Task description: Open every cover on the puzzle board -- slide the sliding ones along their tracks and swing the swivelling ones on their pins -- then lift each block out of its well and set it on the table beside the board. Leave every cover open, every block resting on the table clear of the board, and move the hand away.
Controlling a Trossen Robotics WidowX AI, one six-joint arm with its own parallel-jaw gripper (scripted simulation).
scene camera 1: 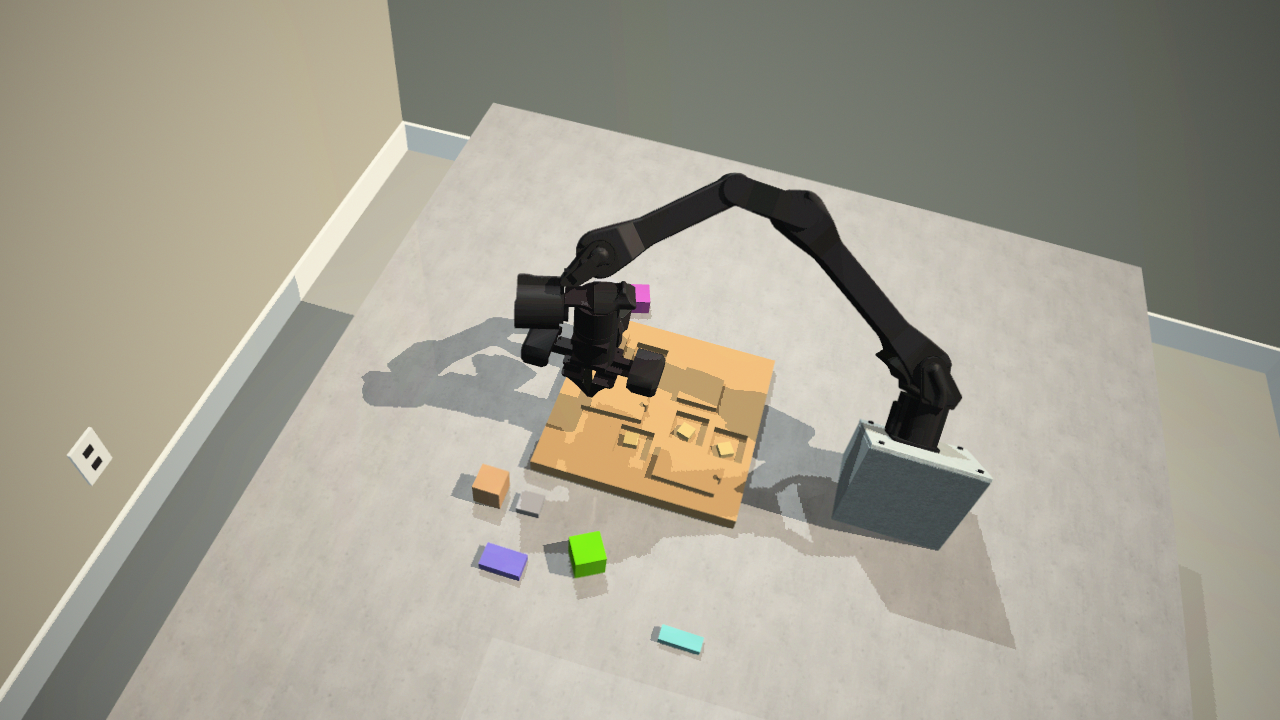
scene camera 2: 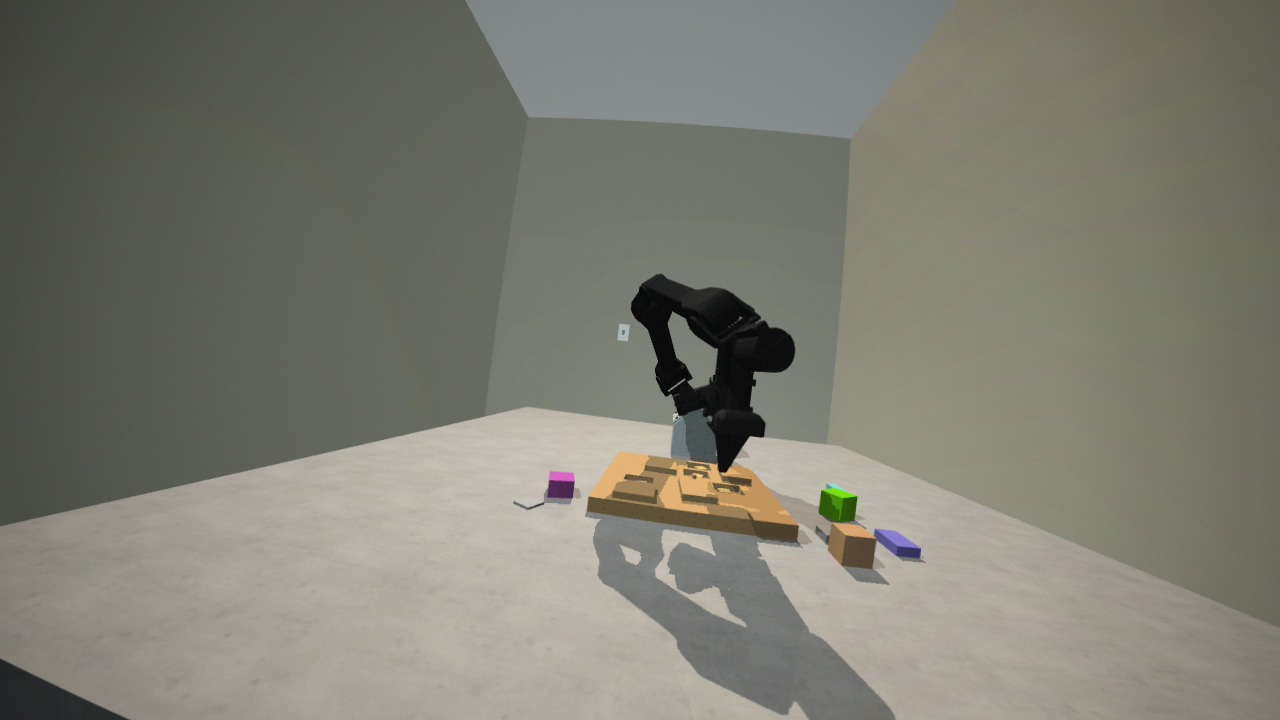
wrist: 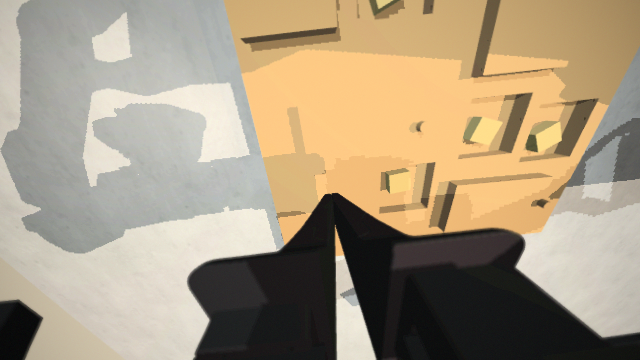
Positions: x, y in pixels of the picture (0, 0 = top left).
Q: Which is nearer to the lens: the orange block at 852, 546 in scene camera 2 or the green block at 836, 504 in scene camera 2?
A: The orange block.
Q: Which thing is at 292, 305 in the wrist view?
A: My gripper.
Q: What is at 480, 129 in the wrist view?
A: A tan block.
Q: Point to a tan puzzle board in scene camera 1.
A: At 584, 447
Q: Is my gripper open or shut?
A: Shut.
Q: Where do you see a tan puzzle board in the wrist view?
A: At 368, 54
